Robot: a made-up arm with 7 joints.
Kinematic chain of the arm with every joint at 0, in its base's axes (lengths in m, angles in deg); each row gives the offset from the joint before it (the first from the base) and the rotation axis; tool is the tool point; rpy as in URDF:
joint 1: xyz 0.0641 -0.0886 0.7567 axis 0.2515 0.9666 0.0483
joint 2: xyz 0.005 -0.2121 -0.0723 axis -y
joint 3: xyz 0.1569 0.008 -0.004 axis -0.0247 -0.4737 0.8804
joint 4: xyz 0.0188 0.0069 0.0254 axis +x
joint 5: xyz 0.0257 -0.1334 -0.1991 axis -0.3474 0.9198 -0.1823
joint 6: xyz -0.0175 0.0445 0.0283 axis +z
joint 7: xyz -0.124 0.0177 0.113 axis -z
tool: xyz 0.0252 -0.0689 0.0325 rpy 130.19 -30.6 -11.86
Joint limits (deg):
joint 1: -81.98..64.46
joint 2: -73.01..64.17
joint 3: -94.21..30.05
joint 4: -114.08..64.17
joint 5: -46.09..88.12
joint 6: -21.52..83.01
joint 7: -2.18..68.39
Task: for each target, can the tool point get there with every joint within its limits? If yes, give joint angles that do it. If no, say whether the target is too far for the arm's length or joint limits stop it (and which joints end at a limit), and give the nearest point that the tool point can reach.
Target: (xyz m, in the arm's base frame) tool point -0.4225 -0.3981 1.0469
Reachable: no: joint limits stop it (at a limit: joint 1, joint 4, joint 5, joint 6) | nearest point -0.3361 -0.3695 1.0024 | short by 0.101 m
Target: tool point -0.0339 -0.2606 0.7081
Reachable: yes | joints -6.52 -51.72 -67.06 30.20 -20.15 39.99 39.24
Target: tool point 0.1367 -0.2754 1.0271
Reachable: yes | joints -66.18 -3.91 -37.88 -89.46 43.81 3.66 23.00
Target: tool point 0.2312 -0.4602 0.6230
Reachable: yes | joints 12.19 -8.71 14.29 -4.38 7.57 32.71 7.11
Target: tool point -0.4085 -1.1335 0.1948
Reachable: no: too far | nearest point -0.1743 -0.5711 0.4461 | short by 0.659 m
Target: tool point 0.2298 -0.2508 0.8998
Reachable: yes | joints -6.88 29.06 16.83 -97.60 60.11 -7.02 18.12
